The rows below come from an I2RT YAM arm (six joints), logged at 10 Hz.
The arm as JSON. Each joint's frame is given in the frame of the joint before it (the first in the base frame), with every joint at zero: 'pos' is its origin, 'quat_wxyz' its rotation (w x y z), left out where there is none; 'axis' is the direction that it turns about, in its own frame. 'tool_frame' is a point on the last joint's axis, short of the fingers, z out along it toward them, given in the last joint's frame.
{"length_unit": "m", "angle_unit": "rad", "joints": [
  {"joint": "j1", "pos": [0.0, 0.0, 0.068], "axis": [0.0, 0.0, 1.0]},
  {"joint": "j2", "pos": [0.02, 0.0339, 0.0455], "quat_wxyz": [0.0, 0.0, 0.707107, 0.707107], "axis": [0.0, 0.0, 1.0]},
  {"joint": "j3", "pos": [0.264, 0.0, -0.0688], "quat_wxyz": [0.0, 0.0, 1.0, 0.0], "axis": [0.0, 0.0, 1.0]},
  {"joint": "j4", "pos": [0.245, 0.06, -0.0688], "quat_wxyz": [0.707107, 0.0, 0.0, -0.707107], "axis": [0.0, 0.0, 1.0]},
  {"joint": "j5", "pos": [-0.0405, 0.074, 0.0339], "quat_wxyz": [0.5, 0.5, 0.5, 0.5], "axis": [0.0, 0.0, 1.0]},
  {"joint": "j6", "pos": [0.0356, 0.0, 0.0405], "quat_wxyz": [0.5, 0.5, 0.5, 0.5], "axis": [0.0, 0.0, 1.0]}
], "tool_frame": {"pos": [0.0, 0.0, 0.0], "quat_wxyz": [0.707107, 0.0, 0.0, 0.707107]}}
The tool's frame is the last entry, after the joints.
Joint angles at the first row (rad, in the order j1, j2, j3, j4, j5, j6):
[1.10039, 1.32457, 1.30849, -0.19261, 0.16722, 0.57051]
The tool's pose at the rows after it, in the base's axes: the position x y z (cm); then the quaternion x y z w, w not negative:
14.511 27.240 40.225 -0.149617 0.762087 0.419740 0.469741
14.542 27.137 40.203 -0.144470 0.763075 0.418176 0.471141
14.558 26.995 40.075 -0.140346 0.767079 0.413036 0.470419
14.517 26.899 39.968 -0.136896 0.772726 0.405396 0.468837
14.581 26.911 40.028 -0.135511 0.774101 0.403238 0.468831
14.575 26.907 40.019 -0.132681 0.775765 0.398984 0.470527
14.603 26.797 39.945 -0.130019 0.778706 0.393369 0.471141
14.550 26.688 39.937 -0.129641 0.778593 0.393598 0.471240
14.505 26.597 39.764 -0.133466 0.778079 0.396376 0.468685
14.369 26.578 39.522 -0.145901 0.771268 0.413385 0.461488
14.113 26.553 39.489 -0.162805 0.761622 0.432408 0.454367
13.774 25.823 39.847 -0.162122 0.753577 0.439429 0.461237
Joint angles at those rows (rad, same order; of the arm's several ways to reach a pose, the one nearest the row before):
[1.10134, 1.32547, 1.30715, -0.19275, 0.17436, 0.57253]
[1.09988, 1.32268, 1.30429, -0.19299, 0.18280, 0.57779]
[1.09839, 1.31933, 1.30121, -0.20397, 0.19218, 0.58268]
[1.09968, 1.31792, 1.30300, -0.22402, 0.20555, 0.58729]
[1.09834, 1.32073, 1.30913, -0.23118, 0.20861, 0.58827]
[1.09980, 1.32152, 1.31119, -0.23693, 0.22042, 0.58905]
[1.09842, 1.31970, 1.31051, -0.24683, 0.22984, 0.58980]
[1.09837, 1.31506, 1.30655, -0.24695, 0.23008, 0.59036]
[1.09694, 1.30950, 1.29545, -0.24113, 0.21800, 0.58848]
[1.09547, 1.30039, 1.27204, -0.20970, 0.17312, 0.58528]
[1.09675, 1.29024, 1.25444, -0.18064, 0.12261, 0.57694]
[1.09536, 1.25889, 1.23630, -0.16825, 0.12006, 0.57242]

